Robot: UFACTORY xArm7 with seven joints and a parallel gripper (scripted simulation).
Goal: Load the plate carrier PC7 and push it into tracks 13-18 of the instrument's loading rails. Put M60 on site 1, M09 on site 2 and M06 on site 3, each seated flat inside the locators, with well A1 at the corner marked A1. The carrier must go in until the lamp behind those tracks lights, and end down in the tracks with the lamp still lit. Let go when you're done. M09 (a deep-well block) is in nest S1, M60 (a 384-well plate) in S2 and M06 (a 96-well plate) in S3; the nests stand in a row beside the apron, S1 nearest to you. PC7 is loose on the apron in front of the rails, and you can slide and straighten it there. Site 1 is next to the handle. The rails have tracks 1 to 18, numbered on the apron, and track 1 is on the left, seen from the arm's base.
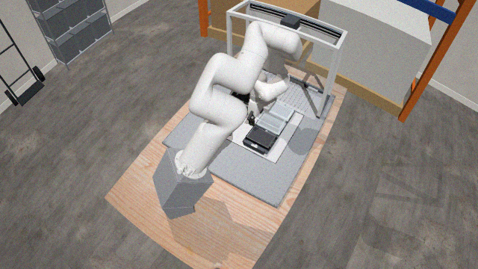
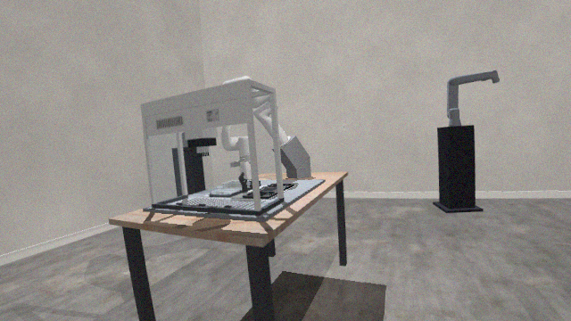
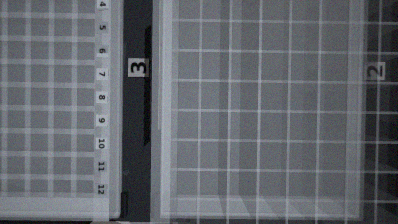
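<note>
My gripper is now 10 mm past the white apron and 10 mm above it. The rest, counted from my hand: dark plate carrier PC7: 20 mm behind, 80 mm to the right; 96-well plate M06: 10 mm behind, 80 mm to the right, 20 mm above; deep-well block M09: 110 mm behind, 60 mm to the right.
</note>
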